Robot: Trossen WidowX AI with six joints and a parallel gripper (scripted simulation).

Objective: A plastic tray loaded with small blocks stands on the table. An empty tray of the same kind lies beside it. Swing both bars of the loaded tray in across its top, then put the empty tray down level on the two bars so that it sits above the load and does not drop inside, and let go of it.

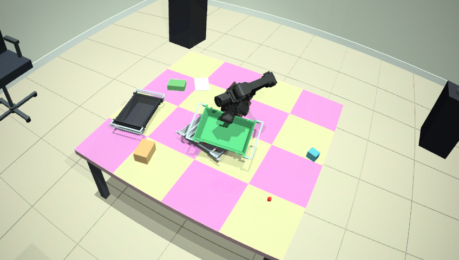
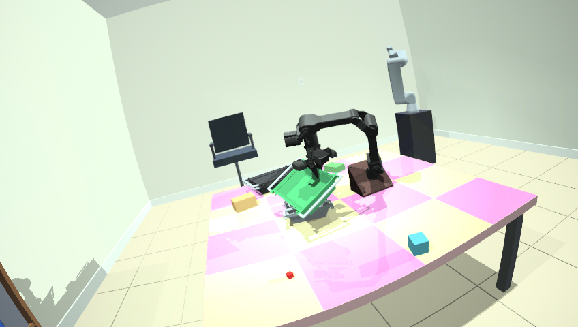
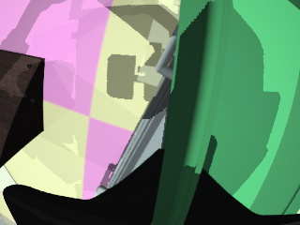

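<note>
My gripper tip is 80 mm short of the green tray and 20 mm to the right of it. The rest, counted from my gripper tip: tiny red cube (390 mm to the left, 220 mm ahead, 160 mm below); then cyan cube (470 mm to the left, 190 mm behind, 140 mm below); then orange block (360 mm ahead, 310 mm to the right, 130 mm below).
</note>
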